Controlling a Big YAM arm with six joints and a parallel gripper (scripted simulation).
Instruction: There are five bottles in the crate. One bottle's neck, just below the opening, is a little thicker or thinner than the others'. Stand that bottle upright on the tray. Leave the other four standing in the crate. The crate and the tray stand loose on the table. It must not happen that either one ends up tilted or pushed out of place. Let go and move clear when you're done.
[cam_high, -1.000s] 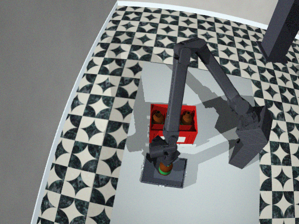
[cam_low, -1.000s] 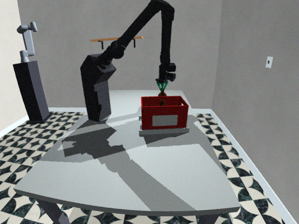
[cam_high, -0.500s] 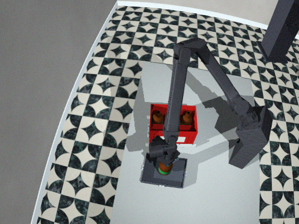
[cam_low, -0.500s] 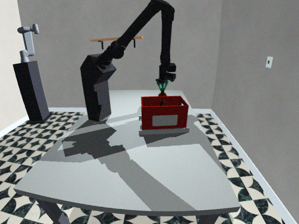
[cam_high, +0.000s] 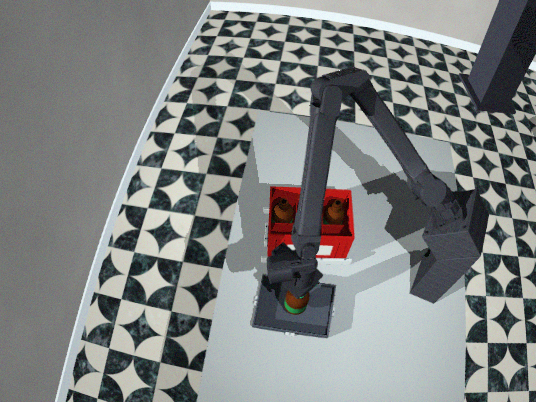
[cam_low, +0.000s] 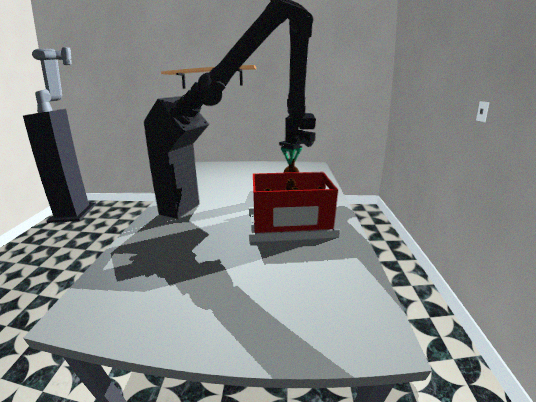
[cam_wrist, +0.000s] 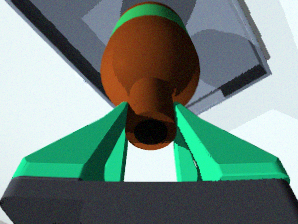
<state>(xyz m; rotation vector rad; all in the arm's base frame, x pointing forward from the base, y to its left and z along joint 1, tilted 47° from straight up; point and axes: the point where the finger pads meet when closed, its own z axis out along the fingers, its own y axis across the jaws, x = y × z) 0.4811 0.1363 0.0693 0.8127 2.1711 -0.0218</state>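
Now: hand 16 cm above the dark grey tray. Round my hand: crate: 6 cm behind, 27 cm to the right, 8 cm below; then glass bottle: 6 cm behind, 31 cm to the right, 8 cm below.
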